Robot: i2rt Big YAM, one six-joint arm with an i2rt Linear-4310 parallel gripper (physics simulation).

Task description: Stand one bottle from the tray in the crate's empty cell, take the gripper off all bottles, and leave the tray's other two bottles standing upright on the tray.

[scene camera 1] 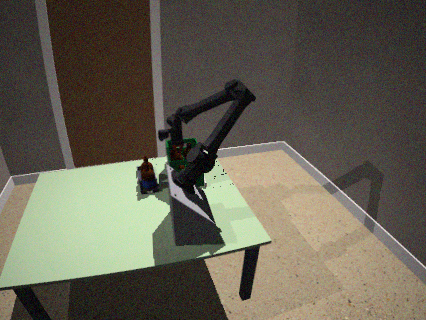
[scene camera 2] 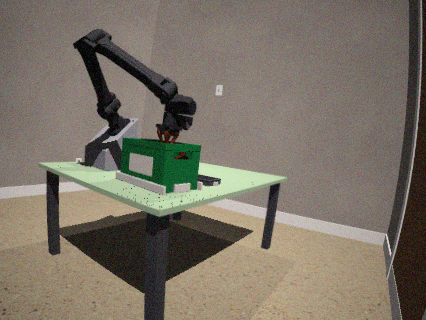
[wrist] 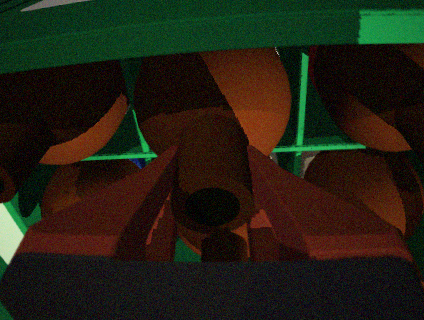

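Pixels of known places: gripper, fingertip midpoint: (scene camera 1: pixel 178 154) (wrist: pixel 212 159); arm's base, link origin: (scene camera 1: pixel 181 183) (scene camera 2: pixel 119 127).
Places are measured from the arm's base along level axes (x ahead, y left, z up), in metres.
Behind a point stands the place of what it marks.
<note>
The green crate (scene camera 1: pixel 169 156) {y 0.032, x 0.335, z -0.040 m} (scene camera 2: pixel 182 170) {y -0.053, x 0.551, z -0.136 m} (wrist: pixel 200 32) {y 0.034, x 0.419, z -0.040 m} stands upright on the table. My gripper (scene camera 2: pixel 167 136) (wrist: pixel 212 159) {y -0.025, x 0.415, z -0.073 m} points down at the crate's top and is shut on the neck of a brown bottle (wrist: pixel 215 162) {y -0.006, x 0.419, z -0.046 m}. That bottle is upright in the middle of the row by the crate wall, its body down between the dividers. Other brown bottles (wrist: pixel 82 135) {y -0.024, x 0.351, z -0.094 m} (wrist: pixel 357 185) {y -0.068, x 0.490, z -0.103 m} stand in cells around it. The small tray (scene camera 2: pixel 209 180) {y 0.136, x 0.532, z -0.189 m} is beside the crate. Brown bottle glass (scene camera 1: pixel 147 171) {y 0.158, x 0.284, z -0.093 m} rises upright from the tray in scene camera 1, where the bottles overlap. How low the held bottle's base is cannot be seen.
Pale low strips (scene camera 2: pixel 140 182) {y -0.160, x 0.440, z -0.196 m} run along the crate's foot. The arm's grey wedge-shaped base (scene camera 1: pixel 192 220) {y -0.021, x -0.163, z -0.079 m} (scene camera 2: pixel 107 156) {y -0.109, x 0.085, z -0.144 m} stands behind the crate in scene camera 2. The crate wall and neighbouring bottle necks are close around the fingers.
</note>
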